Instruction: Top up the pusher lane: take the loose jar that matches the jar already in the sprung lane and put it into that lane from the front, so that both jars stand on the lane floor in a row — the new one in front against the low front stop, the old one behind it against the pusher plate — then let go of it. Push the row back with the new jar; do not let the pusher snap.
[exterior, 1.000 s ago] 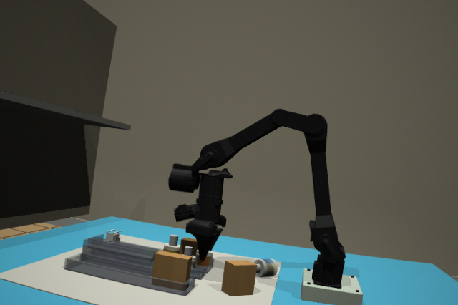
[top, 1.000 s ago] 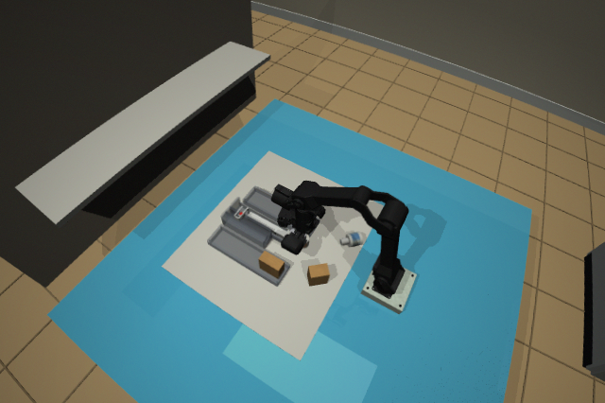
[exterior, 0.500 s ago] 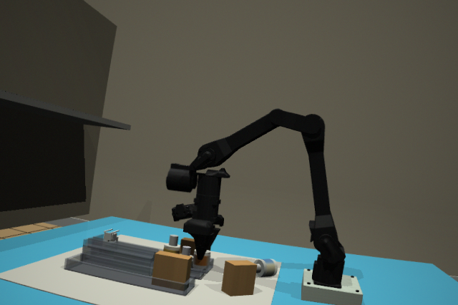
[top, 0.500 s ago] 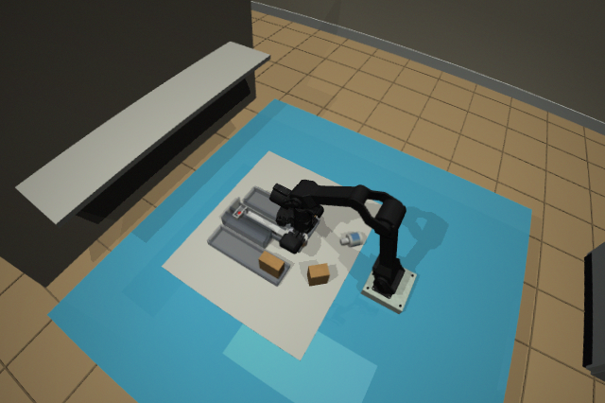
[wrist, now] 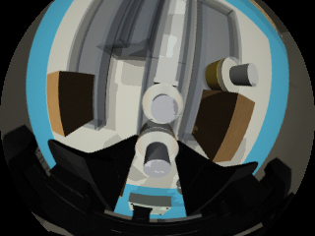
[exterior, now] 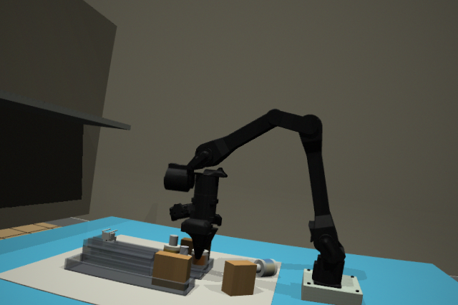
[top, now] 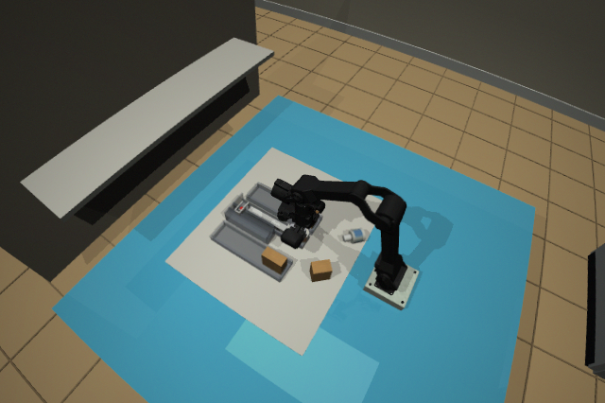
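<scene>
My gripper tip is now 16 cm short of the sprung lane, 3 cm to the right of it and 3 cm above it. Also, from my gripper tip: red mark 23 cm ahead, 4 cm to the left, 2 cm above.
</scene>
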